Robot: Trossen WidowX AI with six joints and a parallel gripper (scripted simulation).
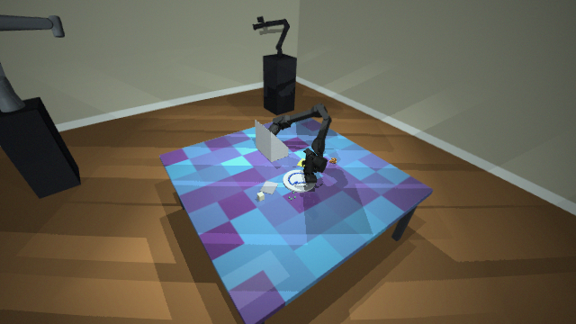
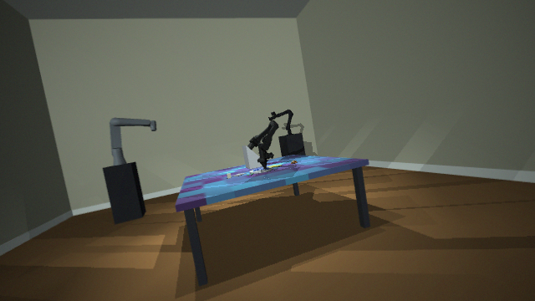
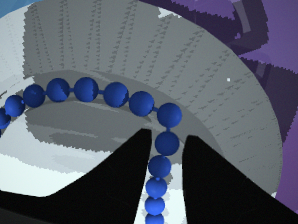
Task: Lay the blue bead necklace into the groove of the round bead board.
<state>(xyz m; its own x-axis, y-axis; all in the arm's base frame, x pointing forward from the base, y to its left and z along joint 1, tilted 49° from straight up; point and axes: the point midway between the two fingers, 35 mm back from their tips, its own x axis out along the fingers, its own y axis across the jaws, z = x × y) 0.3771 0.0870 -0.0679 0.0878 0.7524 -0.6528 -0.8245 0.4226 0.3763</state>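
The round white bead board lies 5 cm behind my gripper tip, 2 cm to the right of it and 1 cm below it. Also, from my gripper tip: cream cube 7 cm behind, 30 cm to the right; yellow patch 15 cm behind, 14 cm to the left, 1 cm below; flat grey square 12 cm behind, 20 cm to the right, 1 cm below.
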